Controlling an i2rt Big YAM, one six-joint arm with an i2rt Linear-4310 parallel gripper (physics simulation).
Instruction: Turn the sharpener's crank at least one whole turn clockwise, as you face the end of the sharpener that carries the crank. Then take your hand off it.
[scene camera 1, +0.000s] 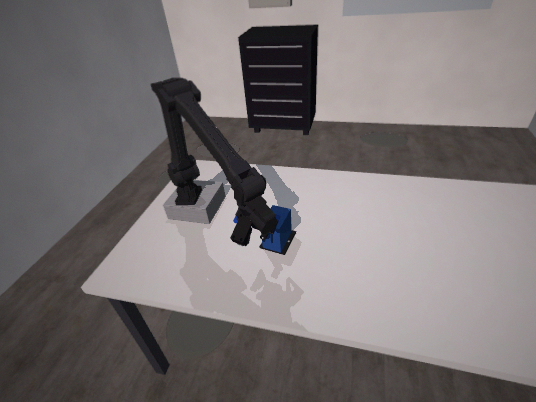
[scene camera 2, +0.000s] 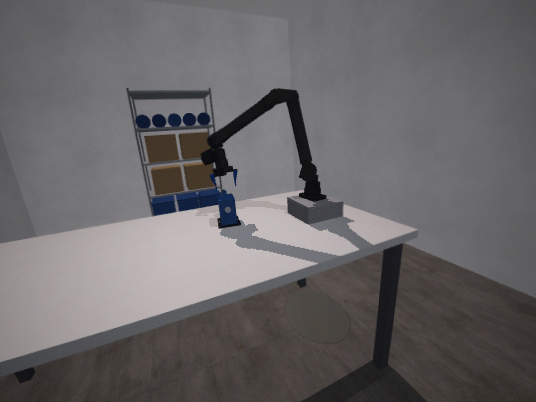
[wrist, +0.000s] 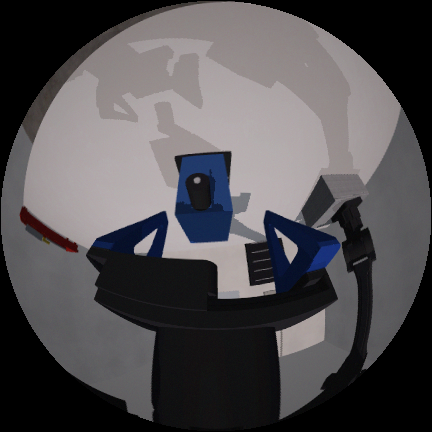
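Pixels of known places: gripper, fingertip midpoint: (scene camera 2: 226, 187) (wrist: 215, 215); arm's base, link origin: (scene camera 1: 189, 196) (scene camera 2: 312, 197) (wrist: 345, 207).
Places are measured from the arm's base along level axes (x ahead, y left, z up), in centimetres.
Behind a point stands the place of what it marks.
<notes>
The blue sharpener (scene camera 1: 283, 231) {z 0.4, x 42.0, y -20.9 cm} (scene camera 2: 228, 217) {z -3.7, x 41.0, y -12.2 cm} (wrist: 205, 228) {z 4.7, x 39.0, y -18.4 cm} stands upright on its dark base on the white table. Its crank end faces the wrist camera. The crank's black knob (wrist: 199, 194) {z 6.0, x 35.6, y -27.9 cm} shows in front of that end face; in the scene 1 view the arm's wrist mostly hides the crank. My gripper (scene camera 2: 225, 183) {z 7.4, x 34.9, y -26.0 cm} (wrist: 215, 215) {z 7.4, x 34.9, y -26.0 cm} is open and empty. In the scene 2 view its blue fingers point down above the sharpener, with their tips apart from it. In the wrist view the sharpener shows between and beyond the fingertips. Nothing touches the knob there.
The arm's grey base block (scene camera 1: 188, 215) {z -4.4, x 0.8, y -7.3 cm} (scene camera 2: 324, 211) {z -3.5, x 4.0, y 12.3 cm} (wrist: 343, 186) {z -3.3, x 3.0, y -7.6 cm} stands on the table (scene camera 1: 400, 260) {z -8.1, x 83.1, y -25.7 cm} (scene camera 2: 125, 280) {z -8.1, x 84.7, y 7.8 cm} to one side of the sharpener. A black drawer cabinet (scene camera 1: 278, 75) and a shelf rack (scene camera 2: 170, 94) stand beyond the table.
</notes>
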